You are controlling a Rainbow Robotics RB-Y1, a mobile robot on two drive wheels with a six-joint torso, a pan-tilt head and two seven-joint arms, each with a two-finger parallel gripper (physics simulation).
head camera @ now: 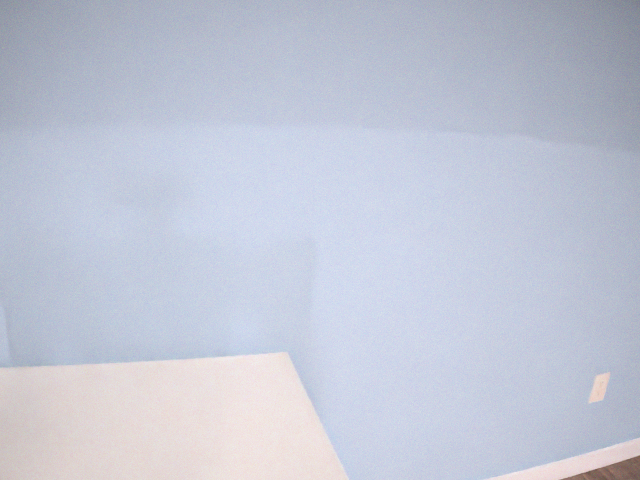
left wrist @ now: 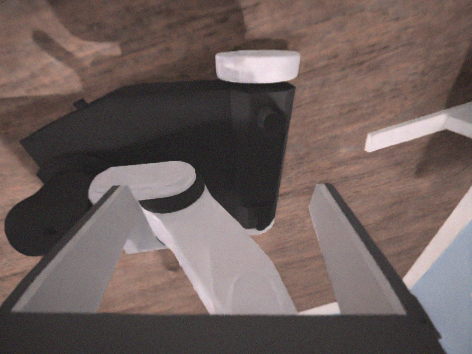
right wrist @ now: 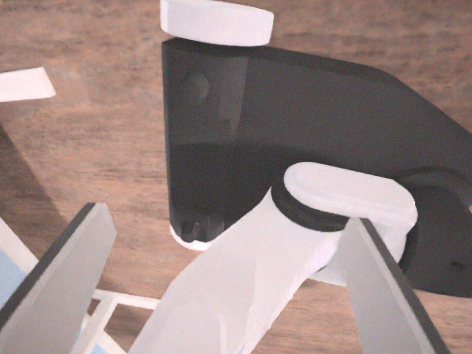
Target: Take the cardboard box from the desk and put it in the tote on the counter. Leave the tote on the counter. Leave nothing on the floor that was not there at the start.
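Places are measured from the robot's base along level axes (x back, y right, z up), in metres.
Pixels of known places: left gripper, fingertip midpoint: (left wrist: 222,196); right gripper, fingertip midpoint: (right wrist: 227,225).
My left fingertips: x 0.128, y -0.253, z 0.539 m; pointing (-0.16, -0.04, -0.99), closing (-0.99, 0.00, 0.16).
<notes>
Behind a point stands the place of what it marks.
The white desk top (head camera: 155,413) @(x -0.942, y -0.276, z 0.720 m) fills the lower left of the head view, with its right edge running down to the bottom. The cardboard box, the tote and the counter do not show in the head view or in either wrist view. My left gripper (left wrist: 222,196) @(x 0.128, y -0.253, z 0.539 m) is open, with nothing between its fingers, and points down over my own base and the floor. My right gripper (right wrist: 227,225) @(x 0.119, y 0.236, z 0.539 m) is open and empty too, on the other side above the base.
A blue wall (head camera: 439,258) @(x -1.381, y 0.407, z 0.942 m) with an outlet (head camera: 599,388) @(x -1.549, y 1.125, z 0.399 m) stands behind the desk. A white foot-like bar (left wrist: 405,134) lies on the wood floor right of my base in the left wrist view; another white bar (right wrist: 25,84) shows at the left of the right wrist view.
</notes>
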